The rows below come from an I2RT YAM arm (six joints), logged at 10 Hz.
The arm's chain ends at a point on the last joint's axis. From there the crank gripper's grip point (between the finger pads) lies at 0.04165 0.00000 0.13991 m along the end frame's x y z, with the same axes.
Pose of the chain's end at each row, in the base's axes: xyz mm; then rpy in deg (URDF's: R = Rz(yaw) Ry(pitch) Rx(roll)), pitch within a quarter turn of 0, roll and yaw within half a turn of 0:
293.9 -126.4 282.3 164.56 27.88 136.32
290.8 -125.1 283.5 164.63 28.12 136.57
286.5 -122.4 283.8 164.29 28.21 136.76
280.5 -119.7 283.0 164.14 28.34 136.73
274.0 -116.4 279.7 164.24 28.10 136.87
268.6 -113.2 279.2 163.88 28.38 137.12
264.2 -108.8 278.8 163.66 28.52 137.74
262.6 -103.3 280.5 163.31 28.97 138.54
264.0 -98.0 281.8 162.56 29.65 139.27
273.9 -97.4 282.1 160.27 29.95 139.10
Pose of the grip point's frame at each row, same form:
338.6 -117.6 143.6 164.56 27.88 136.32
335.8 -116.6 144.9 164.63 28.12 136.57
332.1 -113.3 145.4 164.29 28.21 136.76
326.5 -110.5 144.8 164.14 28.34 136.73
319.5 -106.9 141.3 164.24 28.10 136.87
315.0 -103.3 141.1 163.88 28.38 137.12
311.0 -98.2 140.9 163.66 28.52 137.74
310.5 -92.0 143.1 163.31 28.97 138.54
314.0 -85.7 145.2 162.56 29.65 139.27
327.2 -81.1 147.2 160.27 29.95 139.10

